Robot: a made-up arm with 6 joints.
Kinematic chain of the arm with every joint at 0, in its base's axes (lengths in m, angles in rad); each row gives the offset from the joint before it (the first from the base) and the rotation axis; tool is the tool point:
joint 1: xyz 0 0 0.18 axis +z
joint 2: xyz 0 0.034 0 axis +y
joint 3: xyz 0 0 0.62 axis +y
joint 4: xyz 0 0 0.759 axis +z
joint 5: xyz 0 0 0 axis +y
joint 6: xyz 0 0 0.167 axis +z
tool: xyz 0 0 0
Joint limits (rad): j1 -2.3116..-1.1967 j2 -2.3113..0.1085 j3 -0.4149..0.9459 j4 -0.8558..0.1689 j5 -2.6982..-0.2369 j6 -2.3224..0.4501
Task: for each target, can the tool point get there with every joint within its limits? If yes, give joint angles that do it. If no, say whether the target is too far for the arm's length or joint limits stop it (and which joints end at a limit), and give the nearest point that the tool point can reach.
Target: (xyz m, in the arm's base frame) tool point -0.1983 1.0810 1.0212
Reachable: yes | joints -1.3222 -1.1256 0.5810 -0.2408 -1.5086 -1.5952
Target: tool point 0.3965 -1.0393 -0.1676
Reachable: no: joint limits stop it (at a limit: joint 2, joint 3, joint 4, joint 5) | nearest point 0.2066 -0.5415 1.1375 | short by 1.410 m
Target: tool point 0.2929 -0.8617 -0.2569
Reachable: no: joint limits stop it (at a limit: joint 1, joint 2, joint 3) | nearest point 0.5144 0.3922 -0.8611 | short by 1.409 m
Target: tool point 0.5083 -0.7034 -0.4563
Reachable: no: joint limits stop it (at a limit: joint 1, joint 2, joint 3, joint 4) | nearest point 0.5330 0.3846 -0.8742 | short by 1.166 m
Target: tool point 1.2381 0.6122 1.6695
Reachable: no: too far | nearest point 0.7485 0.6602 1.3282 | short by 0.599 m
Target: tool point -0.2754 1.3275 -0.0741
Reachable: yes | joints -1.3251 -1.5301 -0.1921 -0.1309 -1.5120 -1.2122
